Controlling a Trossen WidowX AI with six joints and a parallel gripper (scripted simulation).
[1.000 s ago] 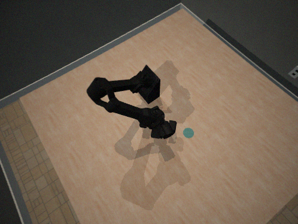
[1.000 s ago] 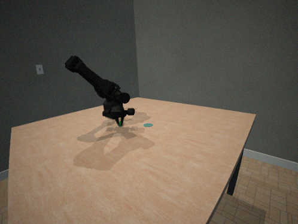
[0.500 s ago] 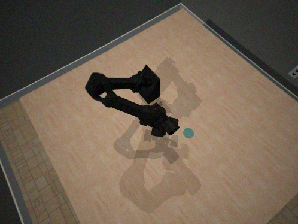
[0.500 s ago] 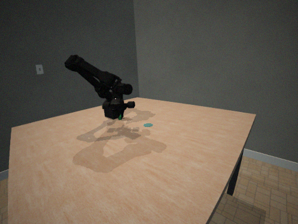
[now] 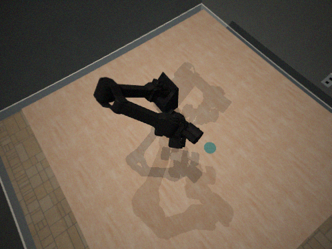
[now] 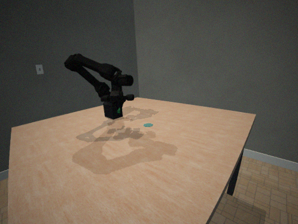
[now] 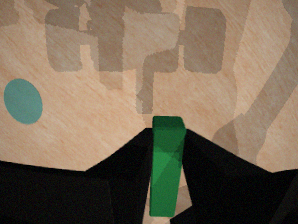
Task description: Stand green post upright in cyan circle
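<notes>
Right now my hand is 11 cm short of the cyan circle, 13 cm to the right of it and 13 cm above it. From my hand the other things lie so: green post (2 cm behind, 2 cm to the left, 3 cm below).
</notes>
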